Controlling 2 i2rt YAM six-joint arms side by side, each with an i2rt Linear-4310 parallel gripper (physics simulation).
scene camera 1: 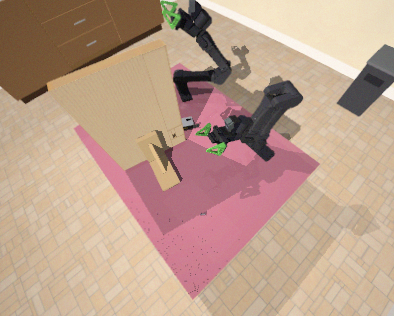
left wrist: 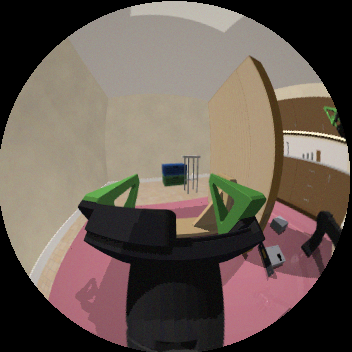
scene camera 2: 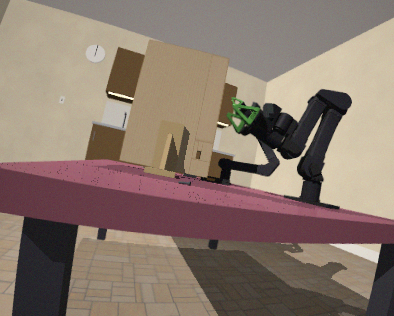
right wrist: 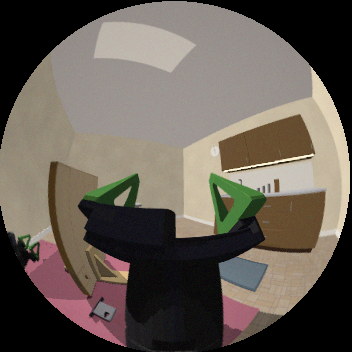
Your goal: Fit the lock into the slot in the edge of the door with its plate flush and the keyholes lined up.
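Seen in the pictures: left gripper, fingertip midpoint: (scene camera 1: 200,142) (left wrist: 173,177) (scene camera 2: 230,110); right gripper, fingertip midpoint: (scene camera 1: 161,6) (scene camera 2: 232,100) (right wrist: 173,176); left arm's base at its link origin: (scene camera 1: 257,146) (scene camera 2: 308,203); right arm's base at its link origin: (scene camera 1: 183,91).
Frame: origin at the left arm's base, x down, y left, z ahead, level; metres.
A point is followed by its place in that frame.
Observation:
The lock (scene camera 1: 188,122) {z 0.194, x -0.020, y -0.382 m} (left wrist: 275,255) {z 0.195, x -0.019, y -0.391 m} (right wrist: 104,310), a grey case with a dark plate, lies on the pink table beside the door's lower edge. The pale wooden door (scene camera 1: 115,105) {z 0.517, x -0.439, y -0.331 m} (scene camera 2: 175,100) {z 0.483, x -0.320, y -0.324 m} (left wrist: 240,115) {z 0.399, x -0.412, y -0.310 m} (right wrist: 67,215) {z 0.343, x -0.403, y -0.344 m} stands upright, with a small keyhole opening (scene camera 1: 174,135) {z 0.333, x -0.083, y -0.318 m} (scene camera 2: 199,154) {z 0.332, x -0.111, y -0.299 m} low on its face. The slot in its edge cannot be made out. My left gripper (scene camera 1: 206,140) {z 0.318, x -0.264, y -0.094 m} (scene camera 2: 239,116) (left wrist: 173,177) {z 0.318, x -0.264, y -0.094 m} (right wrist: 33,238) is open and empty, raised near the door's edge. My right gripper (scene camera 1: 169,13) (scene camera 2: 235,103) {z 0.088, x -0.530, y -0.634 m} (left wrist: 331,116) (right wrist: 173,176) {z 0.088, x -0.530, y -0.634 m} is open and empty, high and away from the lock.
A wooden bracket (scene camera 1: 167,175) {z 0.492, x -0.018, y -0.179 m} (scene camera 2: 172,145) {z 0.459, x -0.121, y -0.296 m} (right wrist: 112,276) {z 0.436, x -0.020, y -0.451 m} stands against the door's face on the pink table (scene camera 1: 200,250) {z 0.585, x 0.000, y 0.208 m} (scene camera 2: 125,200) {z 0.588, x 0.009, y 0.325 m}. A small dark piece (scene camera 1: 203,213) {z 0.473, x -0.005, y 0.095 m} lies in front of it. A grey block (left wrist: 279,225) {z 0.272, x -0.031, y -0.541 m} lies beyond the lock in the left wrist view.

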